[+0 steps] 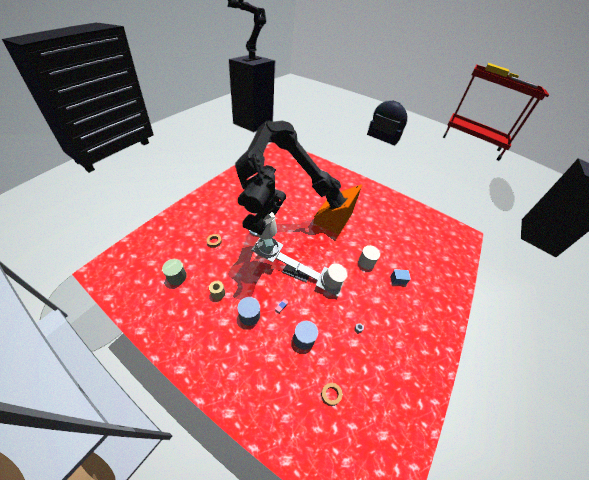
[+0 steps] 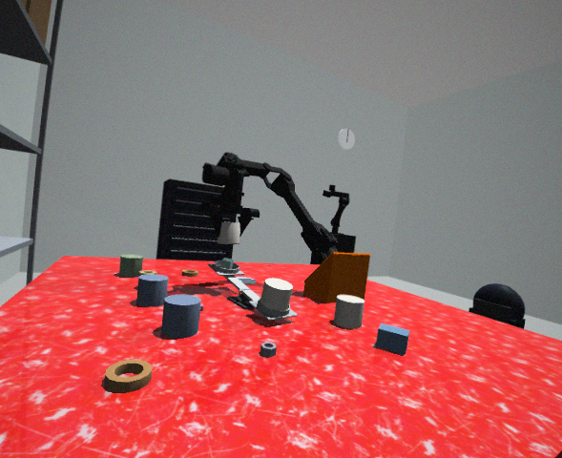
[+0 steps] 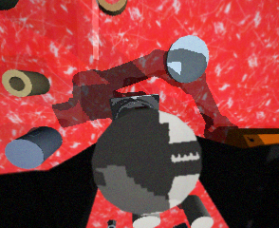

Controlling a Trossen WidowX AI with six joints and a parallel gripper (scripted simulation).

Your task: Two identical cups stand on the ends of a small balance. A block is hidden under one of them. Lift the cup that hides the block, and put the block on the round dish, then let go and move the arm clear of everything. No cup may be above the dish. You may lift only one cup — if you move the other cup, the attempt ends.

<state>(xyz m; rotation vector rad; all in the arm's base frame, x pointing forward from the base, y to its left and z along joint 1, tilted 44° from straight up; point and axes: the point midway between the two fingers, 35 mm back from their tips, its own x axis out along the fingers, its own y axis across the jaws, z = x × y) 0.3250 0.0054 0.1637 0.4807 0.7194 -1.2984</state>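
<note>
My gripper tip is 10 mm to the right of the grey-green block and 80 mm above it. Round my gripper tip: grey balance: 20 mm behind, 140 mm to the left, 150 mm below; then pale blue round dish: 110 mm behind, 120 mm to the right, 170 mm below; then balance beam: 30 mm behind, 130 mm to the left, 130 mm below.
</note>
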